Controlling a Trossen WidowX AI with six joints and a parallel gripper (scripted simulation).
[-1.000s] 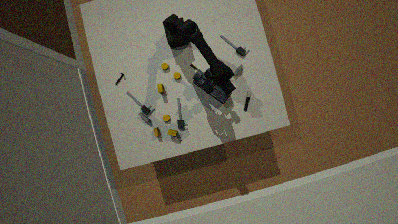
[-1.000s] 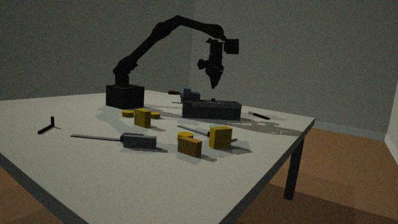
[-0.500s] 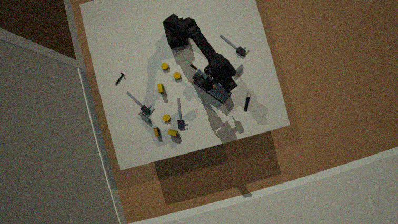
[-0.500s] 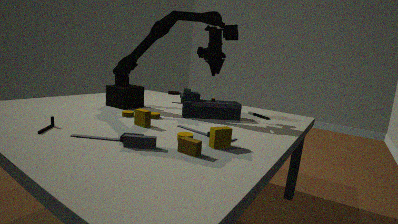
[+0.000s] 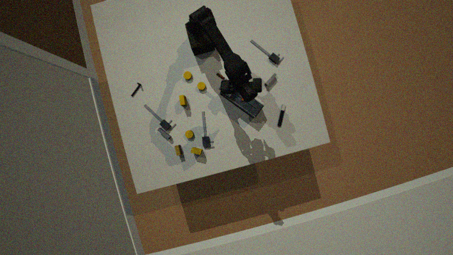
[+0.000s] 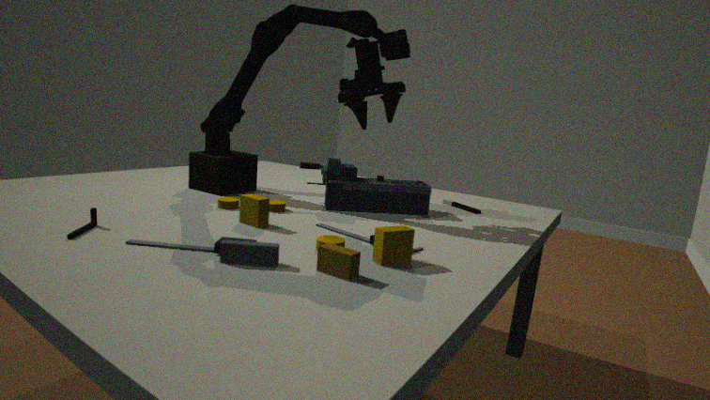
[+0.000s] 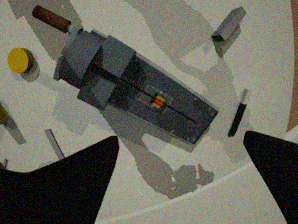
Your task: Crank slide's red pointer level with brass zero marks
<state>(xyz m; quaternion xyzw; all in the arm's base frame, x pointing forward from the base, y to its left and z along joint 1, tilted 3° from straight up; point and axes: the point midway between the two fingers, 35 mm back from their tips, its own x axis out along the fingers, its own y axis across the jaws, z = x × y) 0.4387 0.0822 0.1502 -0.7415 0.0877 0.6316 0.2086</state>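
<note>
The brown crank handle lies 150 mm behind my gripper tip, 60 mm to the right of it and 120 mm below it. Round my gripper tip: slide: 20 mm ahead, 130 mm below; black l-shaped key: 340 mm behind, 570 mm to the right, 200 mm below; black bar: 190 mm ahead, 210 mm to the left, 210 mm below.
</note>
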